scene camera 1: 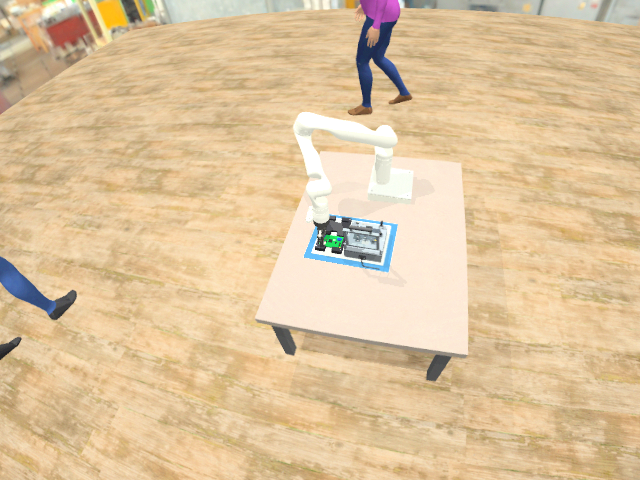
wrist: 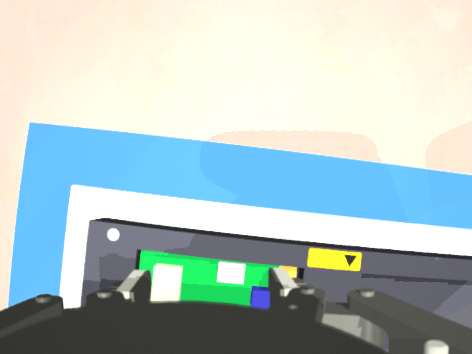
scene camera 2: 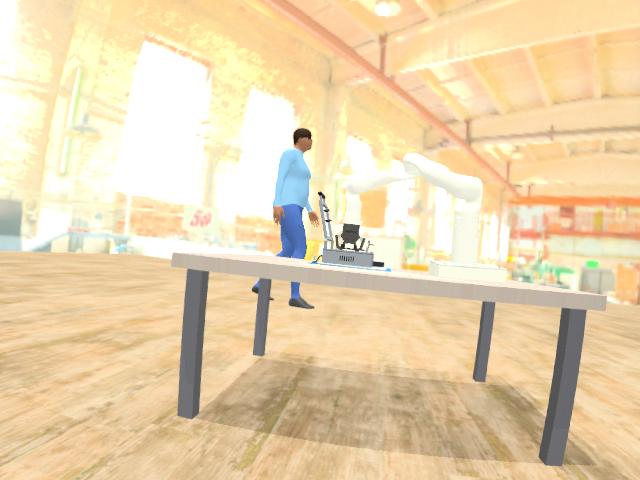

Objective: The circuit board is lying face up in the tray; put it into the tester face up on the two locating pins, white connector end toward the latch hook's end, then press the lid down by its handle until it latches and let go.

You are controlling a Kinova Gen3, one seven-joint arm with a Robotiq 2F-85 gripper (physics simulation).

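Places are measured from the arm's base along level axes (x left, y ahead, z down), in centimetres.
Pixels of known places: gripper, fingertip midpoint: [scene camera 1: 322,239] [wrist: 210,291]; arm's base at its link origin: [scene camera 1: 381,179] [scene camera 2: 462,263].
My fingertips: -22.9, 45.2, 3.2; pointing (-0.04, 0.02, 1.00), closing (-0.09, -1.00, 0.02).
For each thing: its top centre in the pictures, then the offset to it from my fingertips, as dx, dy, dz. "pt": a spot on its surface instead. Level surfaces: height alone.
- green circuit board at its top centre: [scene camera 1: 331,240] +4.1, -0.1, -0.4
- dark grey tray at a spot on its surface: [wrist: 228,240] pt -2.4, -0.7, -0.5
- handle at a spot on its surface: [scene camera 2: 320,195] pt +24.9, +11.3, -23.7
- blue-and-white mat at its surface level: dz +2.1
- table at its surface level: dz +2.4
- yellow arrow label at its top centre: [wrist: 335,259] -1.8, -5.4, -0.5
The green circuit board [wrist: 198,266] [scene camera 1: 334,240] lies face up in the dark grey tray [wrist: 228,240], with its white connector [wrist: 166,282] at the left end and a blue chip at the right. My gripper [wrist: 210,291] [scene camera 1: 330,237] [scene camera 2: 350,242] is down in the tray and shut on the board, one finger at each short end. The grey tester [scene camera 1: 364,241] [scene camera 2: 347,256] stands just right of the tray, and its lid [scene camera 2: 326,223] is raised upright with the handle [scene camera 2: 320,195] at the top.
Tray and tester sit on a blue-and-white mat [wrist: 114,159] [scene camera 1: 390,247] on the table [scene camera 1: 388,310]. A yellow arrow label [wrist: 327,259] marks the tray. The arm's base [scene camera 1: 390,186] stands behind. One person [scene camera 1: 377,51] walks beyond the table; another [scene camera 2: 293,207] shows in the second scene view.
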